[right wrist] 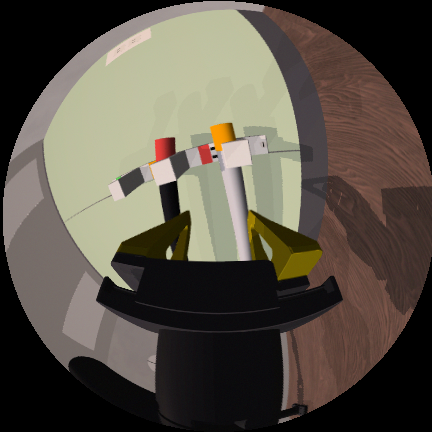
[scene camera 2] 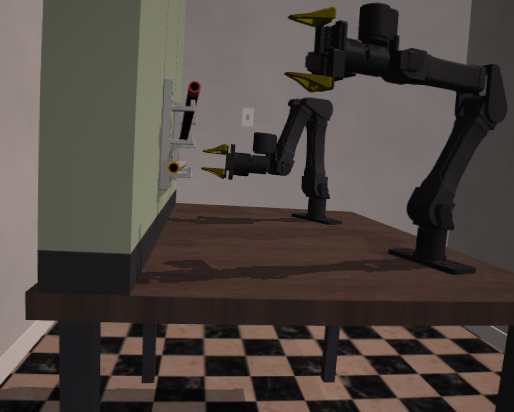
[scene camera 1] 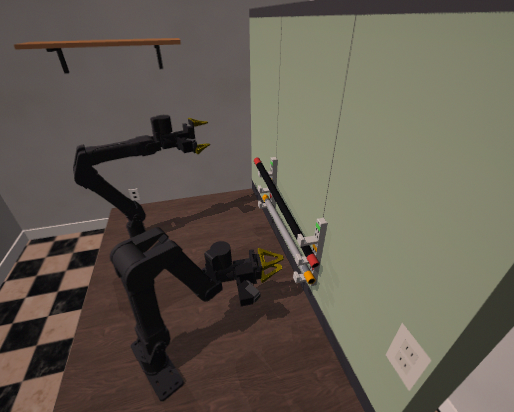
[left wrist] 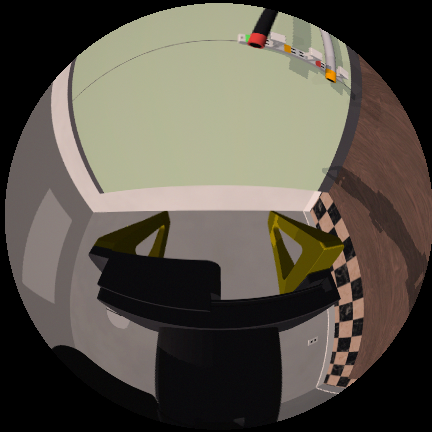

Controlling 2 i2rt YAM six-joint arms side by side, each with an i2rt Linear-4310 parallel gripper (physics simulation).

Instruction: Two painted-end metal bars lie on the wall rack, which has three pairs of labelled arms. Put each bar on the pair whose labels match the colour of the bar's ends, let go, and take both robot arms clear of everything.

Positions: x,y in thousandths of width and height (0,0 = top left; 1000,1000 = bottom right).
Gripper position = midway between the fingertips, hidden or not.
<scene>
right gripper: right wrist 506,499; scene camera 2 394,387; scene camera 1 550,637; not seen in the left wrist view (out of frame)
</scene>
